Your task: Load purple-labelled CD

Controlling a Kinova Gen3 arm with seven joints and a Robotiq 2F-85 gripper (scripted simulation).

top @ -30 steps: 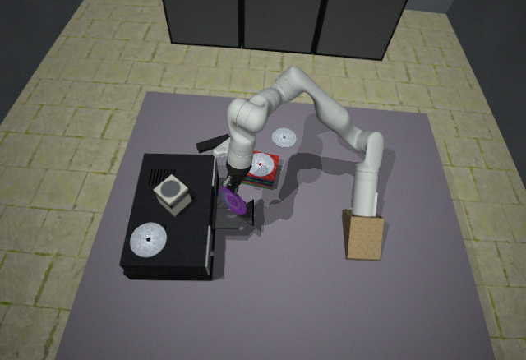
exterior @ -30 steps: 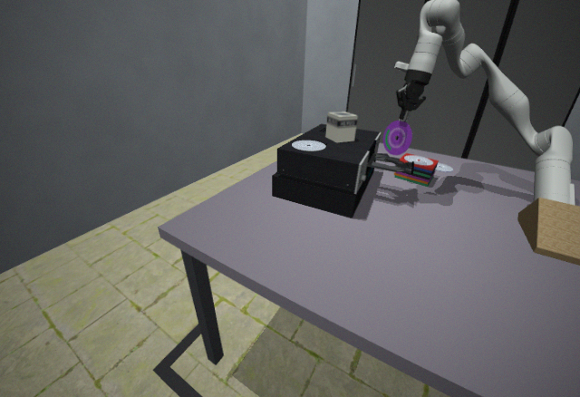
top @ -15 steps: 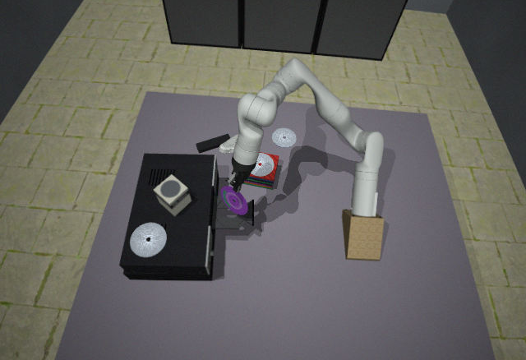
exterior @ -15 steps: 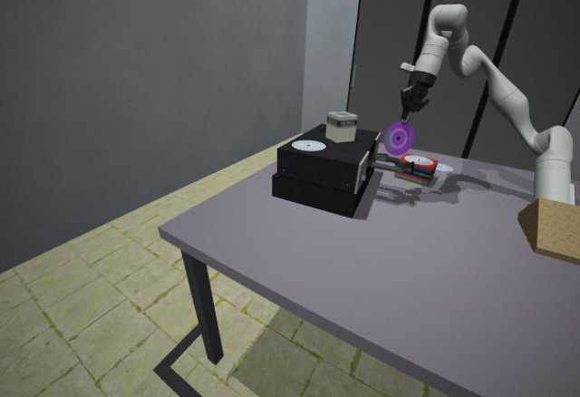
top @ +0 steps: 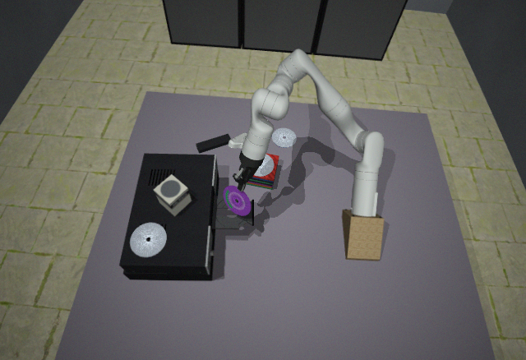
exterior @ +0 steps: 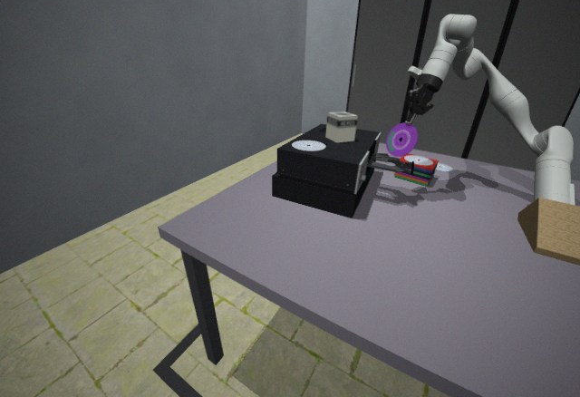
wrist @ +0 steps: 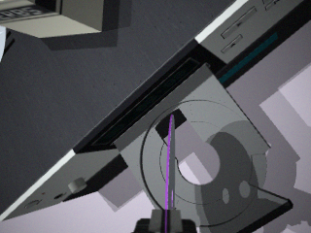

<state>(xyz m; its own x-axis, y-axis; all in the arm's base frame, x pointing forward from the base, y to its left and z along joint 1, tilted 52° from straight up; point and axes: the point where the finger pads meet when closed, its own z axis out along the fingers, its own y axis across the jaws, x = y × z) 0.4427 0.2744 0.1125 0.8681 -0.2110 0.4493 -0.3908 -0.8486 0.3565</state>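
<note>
Now: the purple-labelled CD 7 cm below my hand, 2 cm to the left of it and 1 cm ahead of it. Also, from my hand: black remote 36 cm to the right, 29 cm below, 20 cm ahead; beige box 23 cm ahead, 6 cm below, 5 cm to the left.
</note>
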